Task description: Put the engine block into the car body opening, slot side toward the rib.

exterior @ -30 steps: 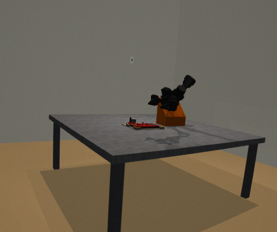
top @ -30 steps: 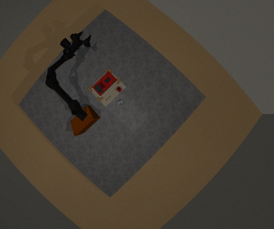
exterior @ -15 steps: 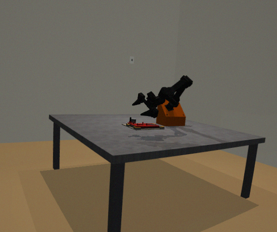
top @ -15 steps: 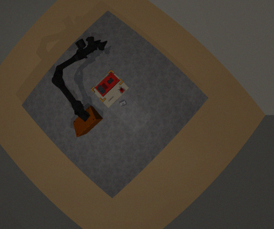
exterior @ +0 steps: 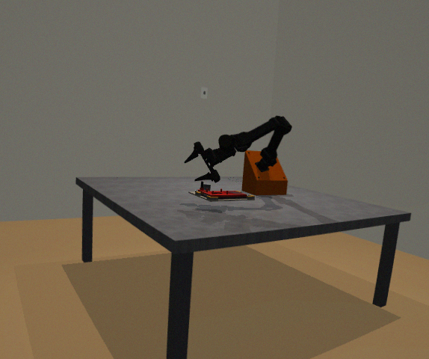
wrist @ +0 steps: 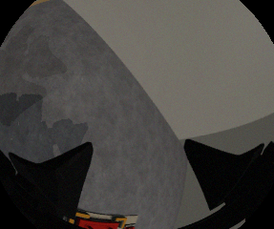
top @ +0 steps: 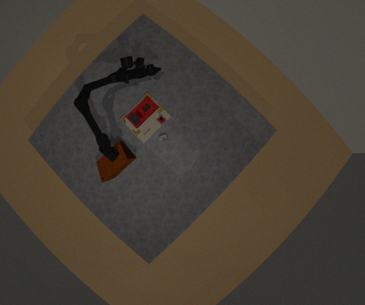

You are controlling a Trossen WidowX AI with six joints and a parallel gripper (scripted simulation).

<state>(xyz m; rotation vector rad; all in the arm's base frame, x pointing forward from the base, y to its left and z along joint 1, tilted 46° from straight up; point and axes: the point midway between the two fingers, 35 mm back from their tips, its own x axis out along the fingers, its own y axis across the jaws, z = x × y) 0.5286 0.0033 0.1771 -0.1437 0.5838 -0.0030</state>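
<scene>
My gripper tip is now 31 cm past the grey engine block, 27 cm to the left of it and 12 cm above it.
</scene>
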